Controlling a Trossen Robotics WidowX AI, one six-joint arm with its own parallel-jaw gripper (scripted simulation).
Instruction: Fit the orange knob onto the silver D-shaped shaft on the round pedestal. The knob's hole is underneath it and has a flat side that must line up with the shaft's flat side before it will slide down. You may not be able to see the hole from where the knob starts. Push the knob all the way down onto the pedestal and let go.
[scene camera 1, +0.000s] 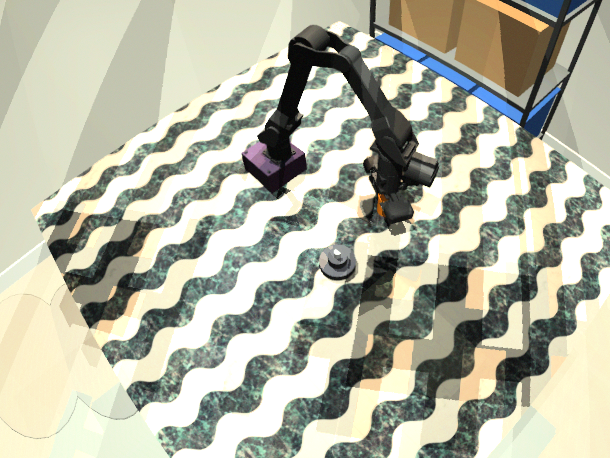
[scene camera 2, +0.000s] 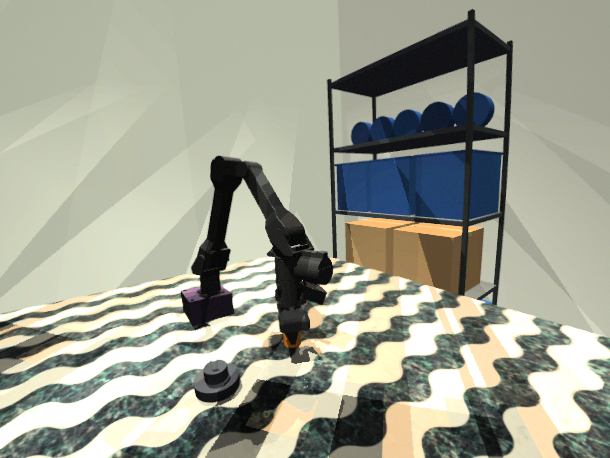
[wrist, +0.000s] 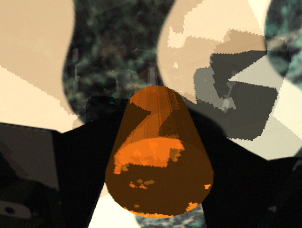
my gripper: scene camera 1; scene camera 2; wrist 156, 122
same spot on pedestal with D-shaped shaft: (scene camera 1: 337, 262) = (scene camera 2: 210, 372)
same spot on my gripper: (scene camera 1: 398, 209) = (scene camera 2: 290, 315)
